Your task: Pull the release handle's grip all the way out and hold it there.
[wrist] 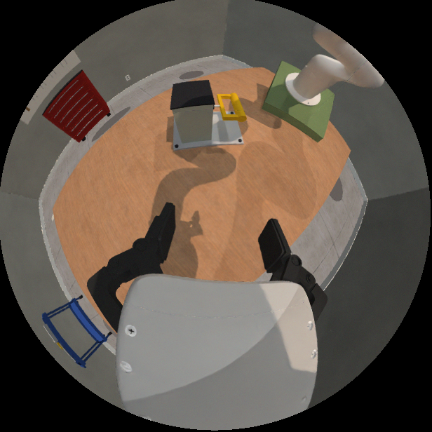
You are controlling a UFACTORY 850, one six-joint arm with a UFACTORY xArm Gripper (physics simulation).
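The yellow release handle (238, 107) is a D-shaped loop with a thick grip bar on its outer side, in the upper middle of the wrist view. It sits at the right side of a beige box with a black top (193, 95), close to the box. The box stands on a light grey base plate (227, 136) with dark bolts at its corners. My gripper (221, 222) is wide open and empty, well apart from the handle, which lies beyond the fingertips in the view.
The wooden table (125, 175) carries the box. A green block (320, 120) at the upper right bears the white arm base. A red slatted object (77, 107) is at the upper left, and a blue frame (89, 320) is at the lower left, both beyond the table.
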